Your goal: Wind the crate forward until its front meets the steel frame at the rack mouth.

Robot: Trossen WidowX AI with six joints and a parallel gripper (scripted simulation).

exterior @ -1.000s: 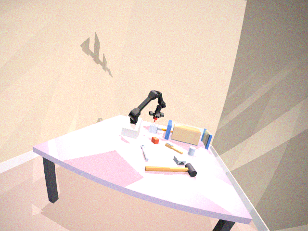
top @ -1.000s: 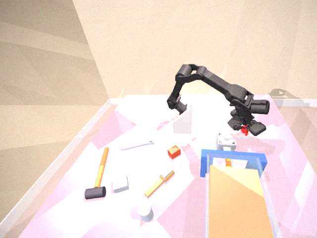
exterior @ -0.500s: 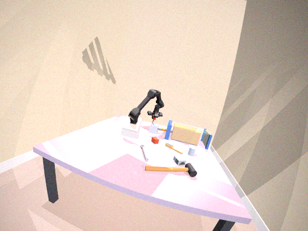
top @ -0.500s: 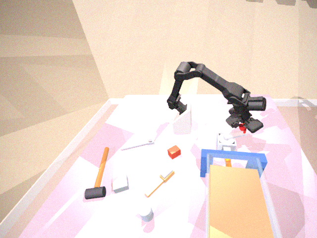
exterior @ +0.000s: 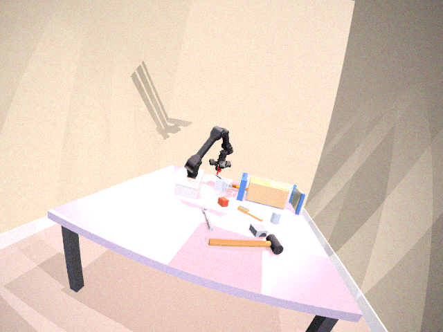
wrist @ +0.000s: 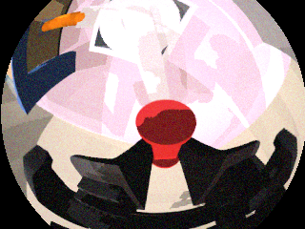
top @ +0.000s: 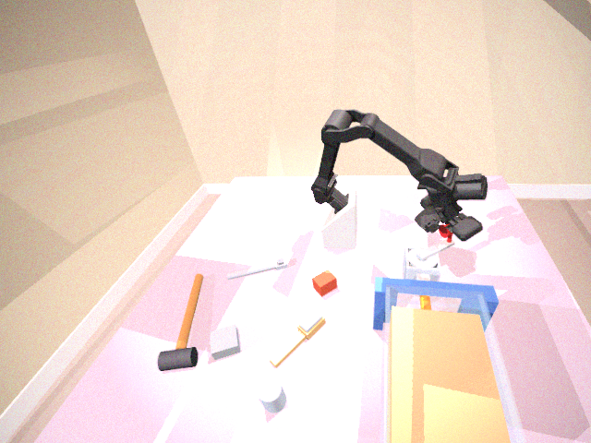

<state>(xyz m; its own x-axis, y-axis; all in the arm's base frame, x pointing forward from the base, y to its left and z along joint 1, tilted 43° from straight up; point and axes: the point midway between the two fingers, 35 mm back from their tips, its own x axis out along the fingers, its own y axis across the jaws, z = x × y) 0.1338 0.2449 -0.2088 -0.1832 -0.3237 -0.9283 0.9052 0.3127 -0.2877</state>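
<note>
My gripper tip is 40 mm to the left of the crank handle, 30 mm short of it and 30 mm above it. Also, from my gripper tip: grey winch: 100 mm to the right, 100 mm below, 50 mm ahead; frame: 220 mm ahead, 100 mm to the right, 30 mm below; red knob: 10 mm to the right, 10 mm ahead.
</note>
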